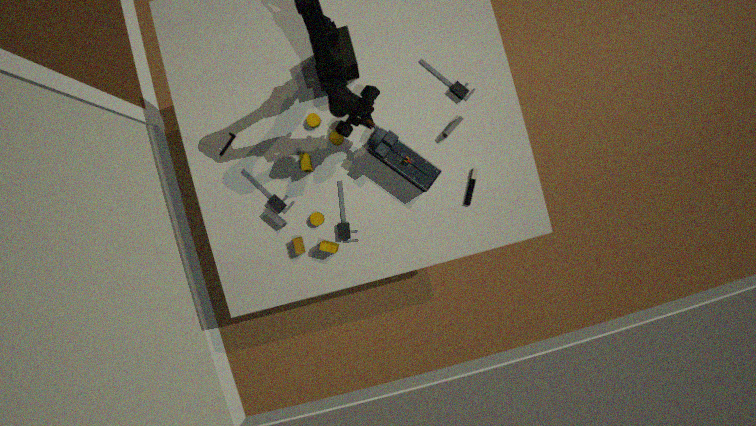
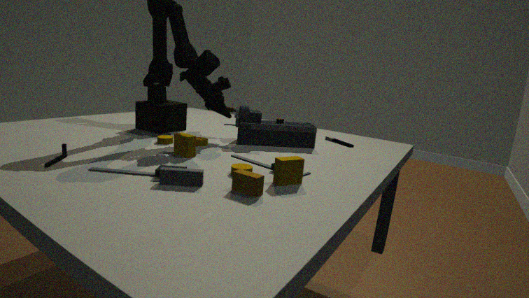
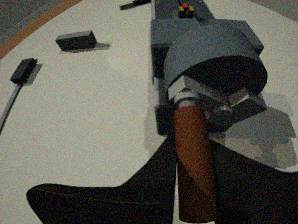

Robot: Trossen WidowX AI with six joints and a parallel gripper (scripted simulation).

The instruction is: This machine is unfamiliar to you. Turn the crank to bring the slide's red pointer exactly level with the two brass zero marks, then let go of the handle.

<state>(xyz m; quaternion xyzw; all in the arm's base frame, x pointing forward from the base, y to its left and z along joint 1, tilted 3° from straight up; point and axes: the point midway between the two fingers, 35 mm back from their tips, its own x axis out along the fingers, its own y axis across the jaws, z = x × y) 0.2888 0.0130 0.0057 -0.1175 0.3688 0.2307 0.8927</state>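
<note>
My gripper tip is 10 mm past the brown crank handle, 10 mm to the left of it and 30 mm below it. Also, from my gripper tip: slide (170 mm ahead, 70 mm to the left); black l-shaped key (200 mm behind, 510 mm to the right, 70 mm below); black bar (330 mm ahead, 270 mm to the left, 70 mm below).
</note>
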